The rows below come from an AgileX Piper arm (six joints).
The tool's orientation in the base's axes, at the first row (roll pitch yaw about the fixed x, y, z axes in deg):
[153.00 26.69 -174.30]
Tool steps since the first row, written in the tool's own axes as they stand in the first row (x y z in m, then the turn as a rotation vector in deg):
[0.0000 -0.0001 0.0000 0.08 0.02 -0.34]
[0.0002 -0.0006 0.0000 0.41 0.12 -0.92]
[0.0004 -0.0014 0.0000 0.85 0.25 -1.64]
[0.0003 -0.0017 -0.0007 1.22 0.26 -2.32]
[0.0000 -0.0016 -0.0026 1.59 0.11 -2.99]
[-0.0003 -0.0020 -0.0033 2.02 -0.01 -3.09]
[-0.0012 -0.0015 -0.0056 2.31 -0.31 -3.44]
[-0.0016 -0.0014 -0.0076 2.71 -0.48 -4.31]
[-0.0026 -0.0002 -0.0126 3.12 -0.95 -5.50]
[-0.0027 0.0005 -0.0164 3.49 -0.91 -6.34]
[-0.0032 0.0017 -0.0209 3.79 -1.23 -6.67]
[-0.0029 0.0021 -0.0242 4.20 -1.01 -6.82]
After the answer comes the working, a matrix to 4 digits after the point.
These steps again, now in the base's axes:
[0.0000 -0.0001 0.0000 -0.20 -0.16 0.24]
[0.0000 -0.0005 -0.0003 -0.72 -0.38 0.60]
[0.0001 -0.0012 -0.0007 -1.41 -0.66 1.03]
[0.0000 -0.0018 -0.0003 -1.98 -1.02 1.40]
[-0.0005 -0.0027 0.0014 -2.50 -1.52 1.71]
[-0.0003 -0.0033 0.0020 -2.88 -1.71 1.55]
[-0.0005 -0.0039 0.0044 -3.18 -2.16 1.58]
[-0.0009 -0.0048 0.0062 -3.79 -2.77 2.02]
[-0.0021 -0.0061 0.0111 -4.44 -3.80 2.59]
[-0.0035 -0.0074 0.0145 -5.08 -4.21 3.11]
[-0.0050 -0.0085 0.0188 -5.37 -4.68 3.11]
[-0.0066 -0.0098 0.0214 -5.85 -4.60 3.13]

The tool's axes in the first row as the columns of a matrix, in the base's axes (rounded; the answer above uses it unrounded):
[-0.8890 -0.2914 0.3531]
[-0.0887 0.8663 0.4915]
[-0.4492 0.4056 -0.7961]

